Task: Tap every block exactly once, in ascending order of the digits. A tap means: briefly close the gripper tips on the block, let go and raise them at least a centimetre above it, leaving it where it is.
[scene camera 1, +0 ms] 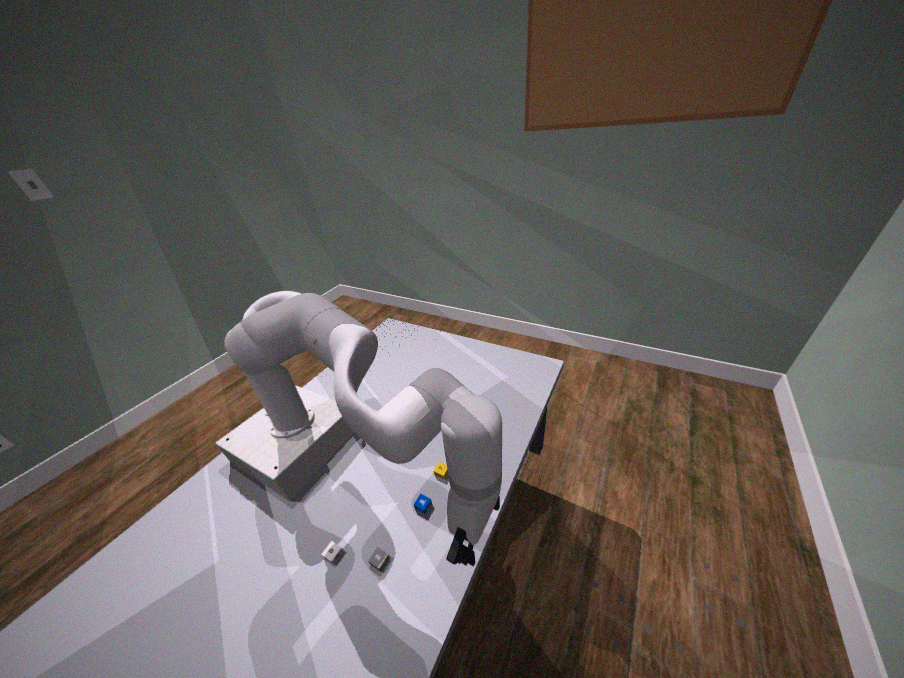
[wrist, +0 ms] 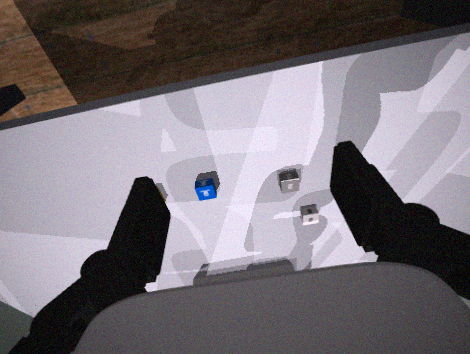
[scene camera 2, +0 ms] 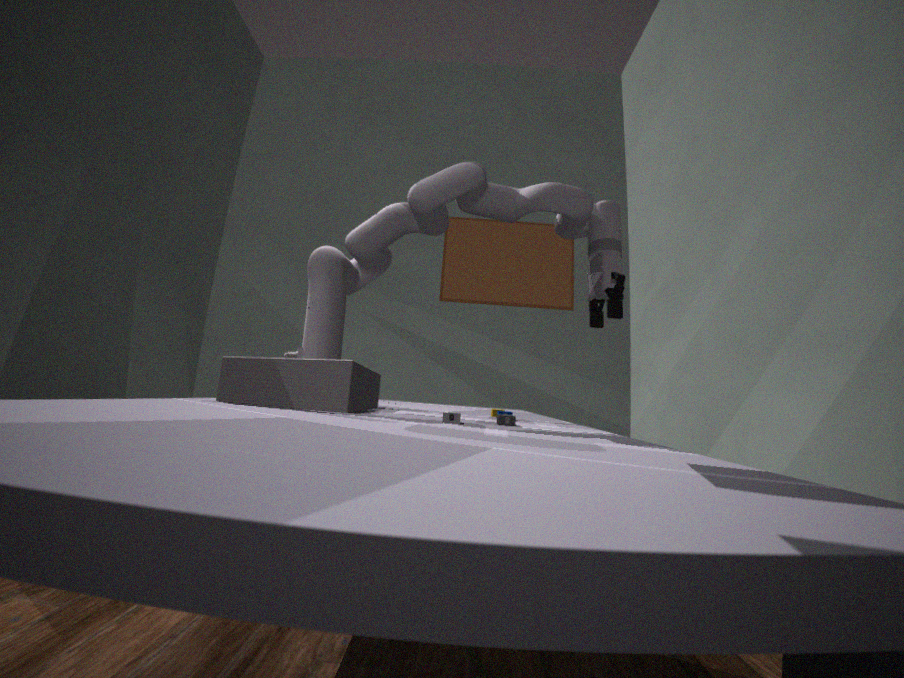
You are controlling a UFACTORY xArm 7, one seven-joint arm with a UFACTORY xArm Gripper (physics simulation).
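Note:
My gripper (scene camera 1: 460, 551) (scene camera 2: 606, 321) (wrist: 244, 180) is open and empty, high above the table. A blue block (scene camera 1: 422, 502) (scene camera 2: 505, 413) (wrist: 205, 190) shows between the fingers in the wrist view, far below them. A grey block (scene camera 1: 378, 559) (scene camera 2: 506, 420) (wrist: 289, 181) and a white block (scene camera 1: 332, 551) (scene camera 2: 451, 418) (wrist: 309, 215) lie near each other, right of the blue one in the wrist view. A yellow block (scene camera 1: 441, 470) (scene camera 2: 495, 413) is mostly hidden behind the left finger in the wrist view. The digits are too small and blurred to read surely.
The blocks lie on the light table (scene camera 1: 167, 561) (scene camera 2: 219, 467) (wrist: 60, 200), which carries shifting-looking shadow patches. The robot's box base (scene camera 1: 299, 478) (scene camera 2: 284, 383) stands behind the blocks. The table's long edge runs beside the gripper in scene camera 1, with wood floor (scene camera 1: 657, 474) beyond.

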